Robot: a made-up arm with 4 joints. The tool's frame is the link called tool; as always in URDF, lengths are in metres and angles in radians. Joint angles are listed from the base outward. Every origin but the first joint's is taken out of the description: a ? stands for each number. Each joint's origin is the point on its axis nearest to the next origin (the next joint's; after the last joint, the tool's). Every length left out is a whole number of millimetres.
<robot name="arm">
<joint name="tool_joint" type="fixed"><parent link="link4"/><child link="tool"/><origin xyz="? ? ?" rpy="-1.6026 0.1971 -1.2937"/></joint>
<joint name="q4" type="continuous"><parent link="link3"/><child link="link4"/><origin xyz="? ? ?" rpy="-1.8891 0.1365 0.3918"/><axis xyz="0 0 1"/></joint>
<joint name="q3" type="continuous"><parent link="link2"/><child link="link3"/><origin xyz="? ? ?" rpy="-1.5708 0 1.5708"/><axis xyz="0 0 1"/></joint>
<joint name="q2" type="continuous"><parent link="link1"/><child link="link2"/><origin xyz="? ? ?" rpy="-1.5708 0 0"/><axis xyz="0 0 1"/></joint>
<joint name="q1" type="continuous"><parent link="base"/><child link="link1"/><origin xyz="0.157 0.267 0.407" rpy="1.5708 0 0"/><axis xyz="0 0 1"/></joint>
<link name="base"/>
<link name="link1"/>
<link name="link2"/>
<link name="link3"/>
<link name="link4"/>
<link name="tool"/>
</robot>
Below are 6 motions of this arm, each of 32 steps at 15 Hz.
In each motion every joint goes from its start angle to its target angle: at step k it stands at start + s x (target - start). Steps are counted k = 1, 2, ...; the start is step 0. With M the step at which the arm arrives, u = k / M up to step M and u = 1 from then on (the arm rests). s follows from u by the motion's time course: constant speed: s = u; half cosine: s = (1 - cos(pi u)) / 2; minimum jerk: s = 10 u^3 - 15 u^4 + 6 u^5.
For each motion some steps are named. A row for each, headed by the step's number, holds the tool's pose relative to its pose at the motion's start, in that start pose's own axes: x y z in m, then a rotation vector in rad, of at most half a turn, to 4 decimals.
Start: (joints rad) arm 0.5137 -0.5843 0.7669 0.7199
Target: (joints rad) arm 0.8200 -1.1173 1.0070 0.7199
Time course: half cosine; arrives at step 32
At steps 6, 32:
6: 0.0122 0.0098 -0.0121 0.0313 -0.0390 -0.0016
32: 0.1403 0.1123 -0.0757 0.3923 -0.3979 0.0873

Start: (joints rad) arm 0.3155 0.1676 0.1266 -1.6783
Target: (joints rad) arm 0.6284 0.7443 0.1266 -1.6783
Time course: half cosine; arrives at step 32
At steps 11, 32:
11: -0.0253 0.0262 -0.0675 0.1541 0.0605 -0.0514
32: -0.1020 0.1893 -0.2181 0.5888 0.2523 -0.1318

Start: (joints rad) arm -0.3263 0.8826 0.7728 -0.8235
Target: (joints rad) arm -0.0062 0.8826 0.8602 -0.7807
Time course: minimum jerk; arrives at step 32
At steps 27, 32:
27: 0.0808 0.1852 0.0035 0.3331 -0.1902 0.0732
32: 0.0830 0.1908 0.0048 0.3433 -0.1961 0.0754

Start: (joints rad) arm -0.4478 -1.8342 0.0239 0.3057
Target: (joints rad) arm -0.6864 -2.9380 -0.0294 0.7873
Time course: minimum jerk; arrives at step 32
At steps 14, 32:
14: 0.2262 0.0793 -0.0588 0.1221 -0.5787 -0.0523
32: 0.5717 0.1446 0.0540 0.2310 -1.5174 -0.2623

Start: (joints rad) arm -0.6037 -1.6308 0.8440 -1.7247
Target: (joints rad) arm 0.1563 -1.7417 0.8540 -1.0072
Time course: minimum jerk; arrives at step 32
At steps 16, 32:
16: -0.0329 -0.1625 0.0990 -0.2981 -0.3947 -0.3134
32: -0.1376 -0.2748 0.2181 -0.7022 -0.7228 -0.5542

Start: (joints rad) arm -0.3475 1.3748 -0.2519 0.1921
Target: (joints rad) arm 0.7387 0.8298 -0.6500 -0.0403
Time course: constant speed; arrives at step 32
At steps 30, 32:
30: 0.3252 0.4394 0.0120 0.3635 -0.1013 -0.7136
32: 0.3515 0.4519 0.0194 0.3773 -0.0953 -0.7721

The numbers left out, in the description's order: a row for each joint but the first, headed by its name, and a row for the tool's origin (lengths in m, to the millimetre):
tool: -0.072 -0.106 0
q4: -0.348 -0.25 0
q3: 0.048 -0.188 0
q2: 0.091 -0.108 0

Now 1 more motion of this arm.
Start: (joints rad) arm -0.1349 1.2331 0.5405 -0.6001
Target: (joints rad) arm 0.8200 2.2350 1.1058 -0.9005
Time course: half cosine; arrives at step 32
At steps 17, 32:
17: -0.1443 0.4676 0.0735 0.9440 0.4364 -0.2920
32: -0.1408 0.6768 0.3936 1.7330 0.8294 -0.4036

